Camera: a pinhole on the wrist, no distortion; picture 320 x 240 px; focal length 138.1 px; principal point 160.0 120.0 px. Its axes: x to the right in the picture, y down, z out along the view. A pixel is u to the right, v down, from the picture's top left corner.
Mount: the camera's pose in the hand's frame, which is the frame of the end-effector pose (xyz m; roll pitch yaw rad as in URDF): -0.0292 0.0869 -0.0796 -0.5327 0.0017 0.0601
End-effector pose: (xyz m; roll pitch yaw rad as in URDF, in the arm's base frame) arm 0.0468 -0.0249 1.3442 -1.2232 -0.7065 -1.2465
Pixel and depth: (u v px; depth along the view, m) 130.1 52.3 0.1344
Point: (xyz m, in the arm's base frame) 0.1398 0.0075 1.2550
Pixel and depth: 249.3 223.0 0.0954
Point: 0.1290 -0.1548 1.2091
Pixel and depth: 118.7 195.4 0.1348
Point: 0.1392 -0.0712 1.1393
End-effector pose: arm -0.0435 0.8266 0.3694 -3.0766 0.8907 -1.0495
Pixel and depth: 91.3 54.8 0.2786
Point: -0.2665 1.0306 0.3535
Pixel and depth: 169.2 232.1 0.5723
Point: -0.8057 0.6163 0.2513
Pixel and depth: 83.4 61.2 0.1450
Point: -0.1947 0.8945 0.4029
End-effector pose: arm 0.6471 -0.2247 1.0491 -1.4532 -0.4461 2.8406
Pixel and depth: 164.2 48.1 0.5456
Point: 0.4738 -0.7416 0.9921
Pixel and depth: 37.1 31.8 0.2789
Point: 0.7960 -0.5399 0.9028
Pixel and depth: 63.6 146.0 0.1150
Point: 0.6724 -0.2610 0.8585
